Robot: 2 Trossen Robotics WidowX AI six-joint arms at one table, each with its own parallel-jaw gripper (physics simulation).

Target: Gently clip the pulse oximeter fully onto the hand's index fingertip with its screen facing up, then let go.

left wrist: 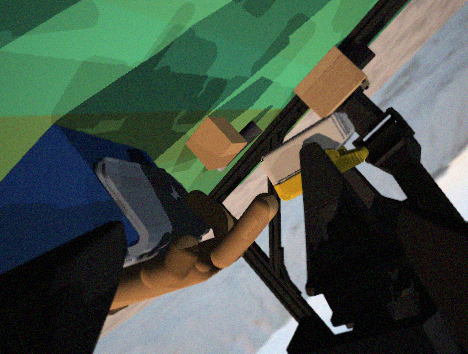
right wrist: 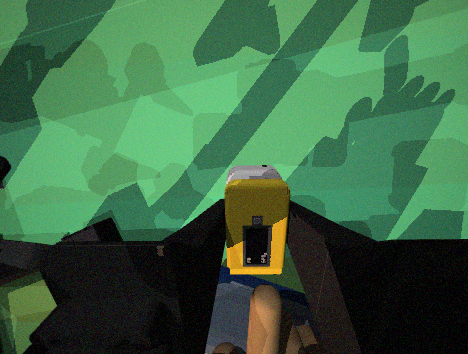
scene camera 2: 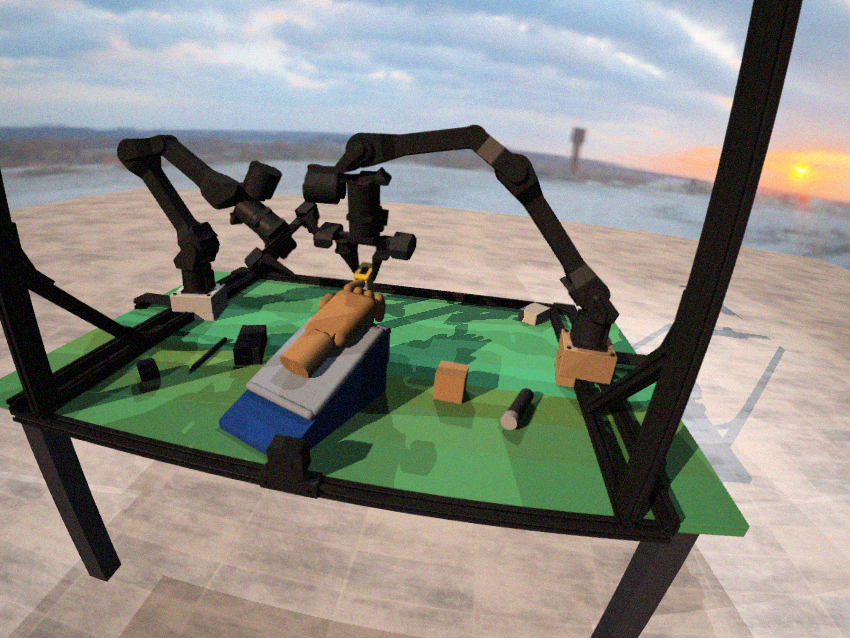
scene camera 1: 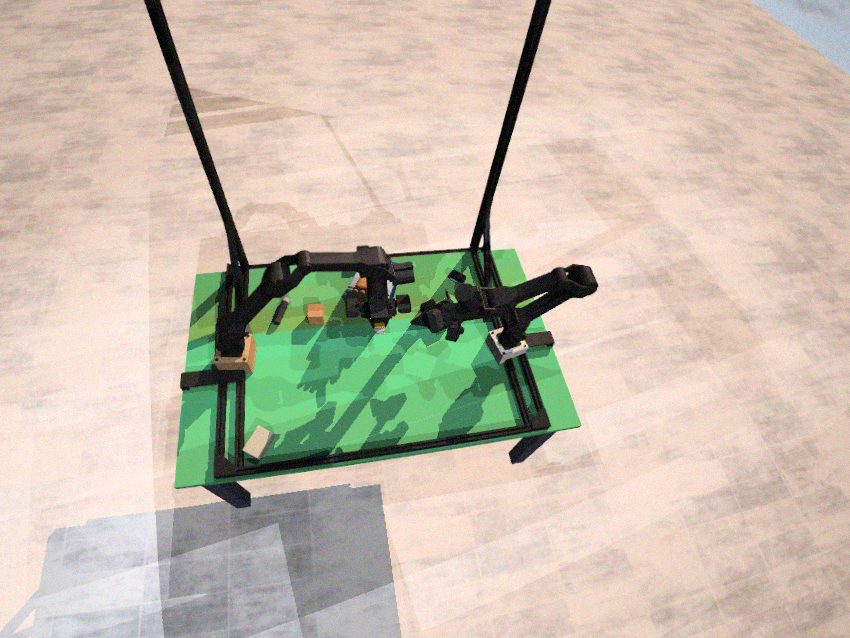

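Seen in the pictures: left gripper, fingertip midpoint: (left wrist: 262, 227) (right wrist: 41, 227) (scene camera 2: 313, 261) (scene camera 1: 415, 318); right gripper, fingertip midpoint: (left wrist: 313, 142) (right wrist: 253, 205) (scene camera 2: 366, 278) (scene camera 1: 379, 326); left arm's base, origin of the base link: (scene camera 2: 198, 289) (scene camera 1: 508, 339); right arm's base, origin of the base link: (left wrist: 347, 101) (scene camera 2: 588, 342) (scene camera 1: 232, 347).
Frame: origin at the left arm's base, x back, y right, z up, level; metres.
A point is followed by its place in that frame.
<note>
The yellow pulse oximeter (right wrist: 257, 225) {x -0.406, y 0.143, z 0.110 m} (left wrist: 287, 187) {x -0.385, y 0.160, z 0.097 m} (scene camera 2: 363, 274) {x -0.403, y 0.168, z 0.104 m} is held in my right gripper (right wrist: 253, 205) {x -0.407, y 0.138, z 0.087 m} (scene camera 2: 364, 268) {x -0.407, y 0.138, z 0.087 m} (scene camera 1: 380, 319) {x -0.407, y 0.138, z 0.087 m}, which is shut on it. Its black screen faces up toward the right wrist camera. The tan hand (scene camera 2: 343, 317) {x -0.381, y 0.333, z 0.083 m} lies on a grey pad on a blue wedge (scene camera 2: 264, 418) {x -0.278, y 0.453, z -0.027 m}. Its index finger (left wrist: 246, 232) (right wrist: 264, 316) points at the oximeter, and the fingertip sits right at the clip's mouth. My left gripper (scene camera 2: 318, 224) (scene camera 1: 437, 318) (left wrist: 262, 227) {x -0.298, y 0.116, z 0.110 m} is open and empty, hovering beside the hand's fingers.
A tan block (scene camera 2: 450, 381) {x -0.558, y 0.348, z -0.018 m} (scene camera 1: 316, 313) {x -0.564, y 0.311, z -0.008 m} (left wrist: 215, 142) {x -0.543, y 0.308, z -0.027 m} and a dark cylinder (scene camera 2: 518, 409) {x -0.663, y 0.406, z -0.034 m} (scene camera 1: 280, 312) {x -0.675, y 0.371, z -0.034 m} lie on the green table. Two black boxes (scene camera 2: 250, 344) {x -0.193, y 0.227, z -0.025 m} (scene camera 2: 148, 374) {x -0.046, y 0.344, z -0.031 m} stand left of the wedge. A beige block (scene camera 1: 258, 441) {x -0.834, y -0.041, z -0.028 m} lies by the black frame (scene camera 2: 486, 509) {x -0.577, y 0.583, z -0.065 m}.
</note>
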